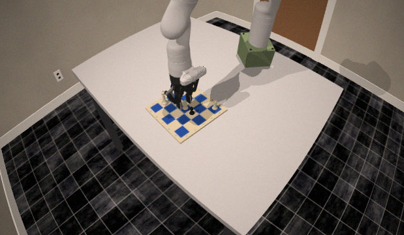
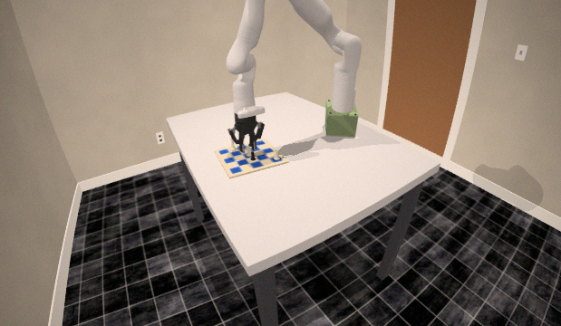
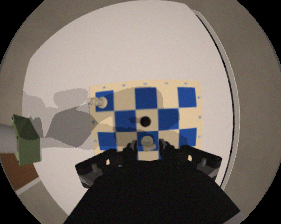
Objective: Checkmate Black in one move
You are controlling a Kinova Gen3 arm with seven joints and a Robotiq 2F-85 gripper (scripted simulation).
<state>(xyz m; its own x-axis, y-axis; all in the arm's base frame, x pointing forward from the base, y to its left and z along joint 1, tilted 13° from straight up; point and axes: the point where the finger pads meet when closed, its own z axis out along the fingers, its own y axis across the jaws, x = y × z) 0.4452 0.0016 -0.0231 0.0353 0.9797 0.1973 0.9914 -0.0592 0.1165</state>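
Right now the chessboard is 4 cm below my hand. From my hand the other things lie so: white pawn: 7 cm to the right, 2 cm below; then black pawn: 4 cm to the left, 2 cm below; then tall black piece: 4 cm behind, 7 cm to the right.
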